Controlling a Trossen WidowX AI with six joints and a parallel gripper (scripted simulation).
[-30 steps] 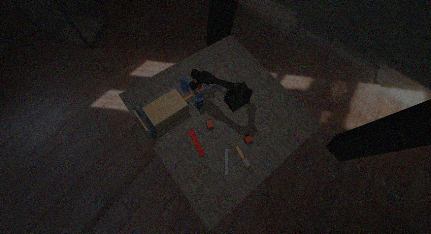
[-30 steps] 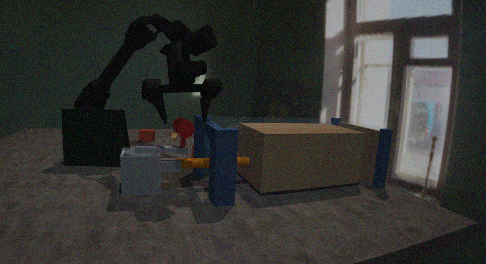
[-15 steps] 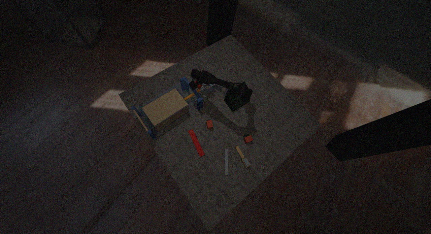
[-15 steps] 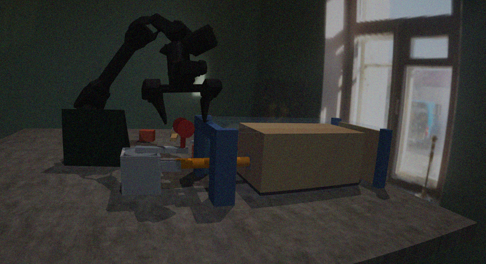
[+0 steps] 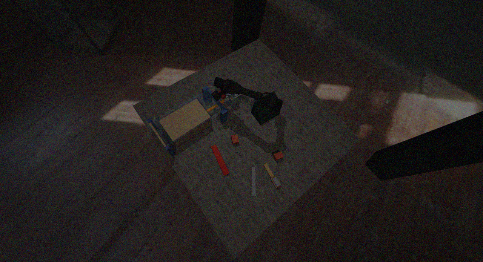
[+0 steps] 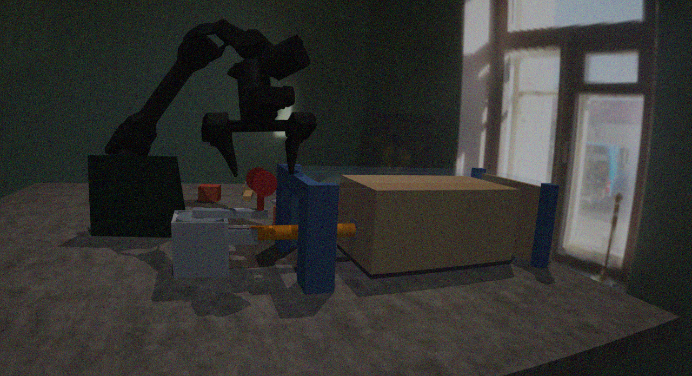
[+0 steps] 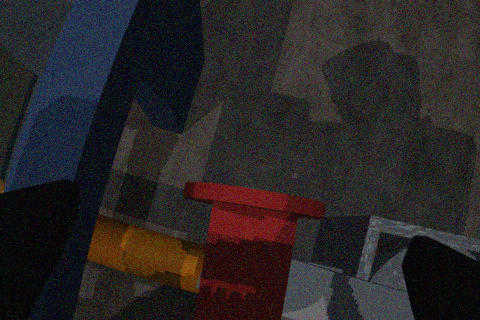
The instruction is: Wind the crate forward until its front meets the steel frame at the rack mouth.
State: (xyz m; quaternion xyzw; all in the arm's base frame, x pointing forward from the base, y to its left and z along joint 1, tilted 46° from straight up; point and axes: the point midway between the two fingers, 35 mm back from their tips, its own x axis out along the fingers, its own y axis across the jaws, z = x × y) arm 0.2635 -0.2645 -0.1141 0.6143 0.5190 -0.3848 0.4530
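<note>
Now: gripper tip 2 cm to the right of the red knob and 3 cm above it. Also, from my gripper tip: crank handle (4 cm behind, 2 cm to the left, 6 cm below); then blue frame (6 cm ahead, 2 cm to the left, 6 cm below); then grey winch (12 cm behind, 2 cm to the left, 13 cm below).
</note>
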